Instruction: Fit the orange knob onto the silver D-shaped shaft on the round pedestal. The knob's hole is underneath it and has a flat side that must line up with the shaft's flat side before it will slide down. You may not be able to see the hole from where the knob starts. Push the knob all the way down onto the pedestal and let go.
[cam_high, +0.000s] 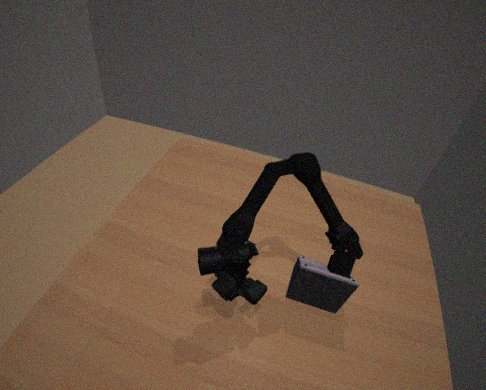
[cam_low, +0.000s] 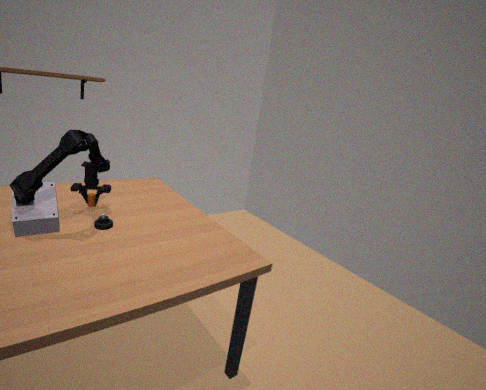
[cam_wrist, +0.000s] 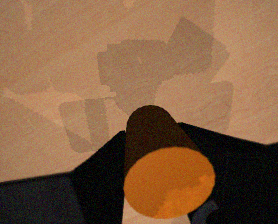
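Now: the round pedestal 30 mm ahead of my gripper tip, 180 mm to the right of it and 10 mm below it. Round my gripper tip: orange knob: 30 mm above.
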